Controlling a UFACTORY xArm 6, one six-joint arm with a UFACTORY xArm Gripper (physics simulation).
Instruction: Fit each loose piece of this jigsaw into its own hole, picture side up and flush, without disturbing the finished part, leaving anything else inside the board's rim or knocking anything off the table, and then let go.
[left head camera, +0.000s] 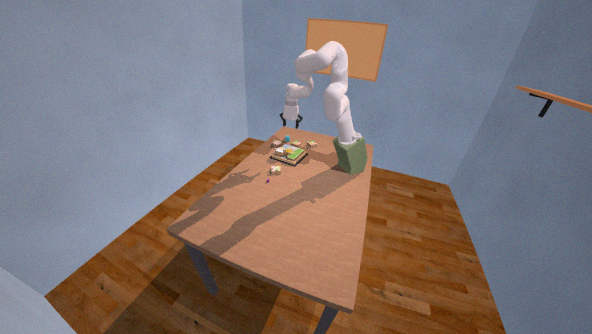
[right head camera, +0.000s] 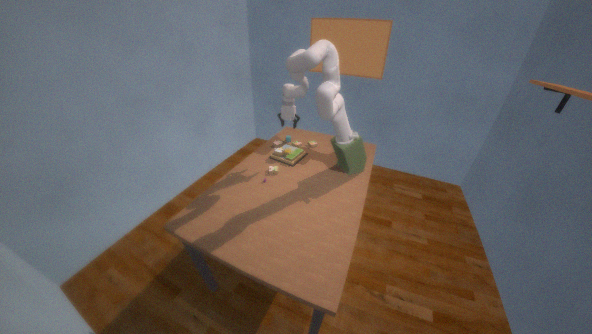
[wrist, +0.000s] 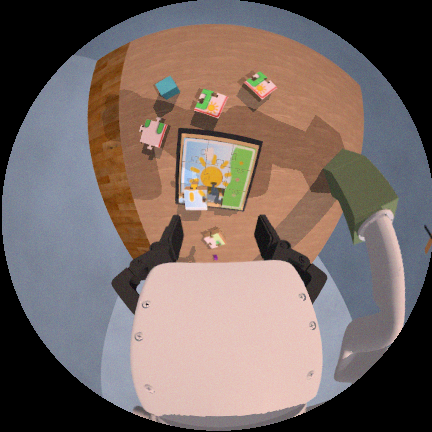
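Seen in the pictures: gripper, fingertip midpoint: (left head camera: 290, 127) (right head camera: 288, 127) (wrist: 219, 224); arm's base, link origin: (left head camera: 347, 138) (right head camera: 345, 138) (wrist: 375, 224).
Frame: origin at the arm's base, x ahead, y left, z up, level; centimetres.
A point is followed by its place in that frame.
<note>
The jigsaw board (left head camera: 282, 160) {z -23.9, x 40.8, y 13.9 cm} (right head camera: 281, 160) {z -23.8, x 40.6, y 13.8 cm} (wrist: 220, 133) has a black rim and a sun, sky and grass picture. A white and pale-blue piece (wrist: 195, 198) {z -18.0, x 44.8, y 9.9 cm} with orange rays sits raised at its lower-left corner in the wrist view, overlapping the rim. Beside it a dark hole (wrist: 215, 194) shows. A pale piece with green (left head camera: 275, 170) {z -22.4, x 36.6, y 29.2 cm} (right head camera: 273, 169) {z -22.0, x 36.5, y 28.5 cm} (wrist: 214, 240) {z -22.0, x 37.3, y 27.5 cm} lies on the table off the board. Three thicker pieces, pink with green (wrist: 153, 133) {z -22.0, x 57.6, y -5.0 cm}, green with sun (wrist: 210, 104) {z -22.0, x 44.5, y -13.0 cm} and another alike (wrist: 259, 85) {z -22.0, x 34.1, y -21.2 cm}, lie beyond the board. My gripper (left head camera: 291, 125) {z -0.8, x 40.6, y 4.4 cm} (right head camera: 288, 125) {z -0.8, x 40.6, y 4.4 cm} (wrist: 219, 224) {z -0.8, x 40.6, y 4.4 cm} is open and empty, high above the table.
A teal cube (left head camera: 287, 138) {z -21.5, x 54.6, y -15.7 cm} (right head camera: 288, 139) {z -22.3, x 54.5, y -15.7 cm} (wrist: 167, 87) {z -20.5, x 54.9, y -16.6 cm} stands beyond the board. A tiny purple object (left head camera: 267, 181) {z -24.5, x 35.6, y 39.7 cm} (right head camera: 265, 180) {z -23.6, x 34.6, y 39.4 cm} (wrist: 215, 257) {z -23.2, x 35.2, y 38.9 cm} lies near the pale-green piece. The green arm base (left head camera: 351, 156) {z -9.0, x -5.7, y 5.0 cm} (right head camera: 349, 155) {z -8.6, x -5.9, y 4.6 cm} (wrist: 359, 187) {z -8.0, x 5.2, y -5.7 cm} stands at the table's side.
</note>
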